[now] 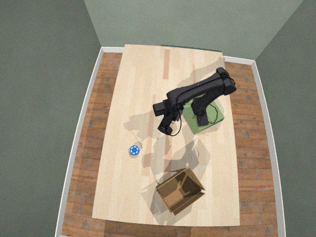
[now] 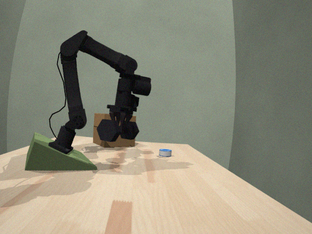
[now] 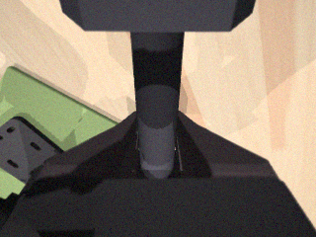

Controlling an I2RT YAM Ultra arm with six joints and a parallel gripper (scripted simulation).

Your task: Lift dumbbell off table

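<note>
Now: hand right at the black dumbbell. Round my hand: white disc 24 cm ahead, 16 cm to the left, 11 cm below.
</note>
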